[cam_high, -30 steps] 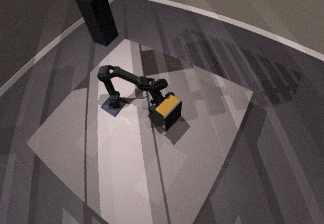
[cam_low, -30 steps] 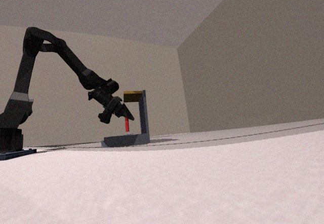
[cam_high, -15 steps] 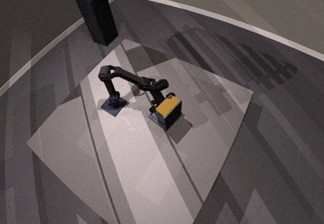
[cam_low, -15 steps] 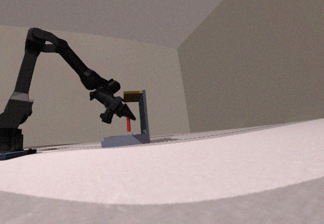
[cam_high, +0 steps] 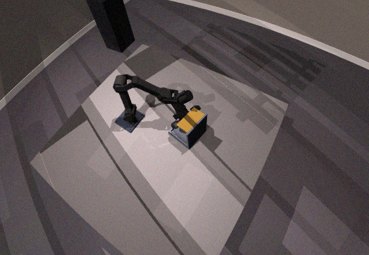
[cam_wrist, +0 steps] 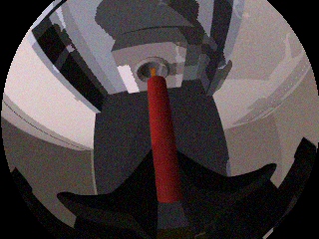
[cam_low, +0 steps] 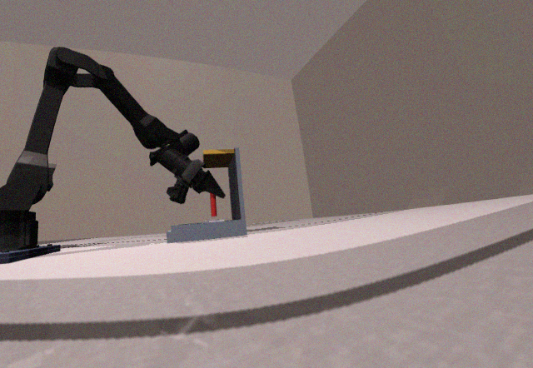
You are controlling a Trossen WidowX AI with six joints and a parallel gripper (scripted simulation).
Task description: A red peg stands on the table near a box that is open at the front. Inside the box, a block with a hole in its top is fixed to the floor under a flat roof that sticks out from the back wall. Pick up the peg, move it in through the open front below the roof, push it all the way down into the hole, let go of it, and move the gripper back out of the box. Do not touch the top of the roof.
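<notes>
The back wall lies 30 mm ahead of my gripper tip, 10 mm to the right of it and 10 mm above it. The rest, counted from my gripper tip: red peg (30 mm behind, 10 mm to the left, 10 mm below); then roof (100 mm above, 10 mm to the right, 10 mm behind).
</notes>
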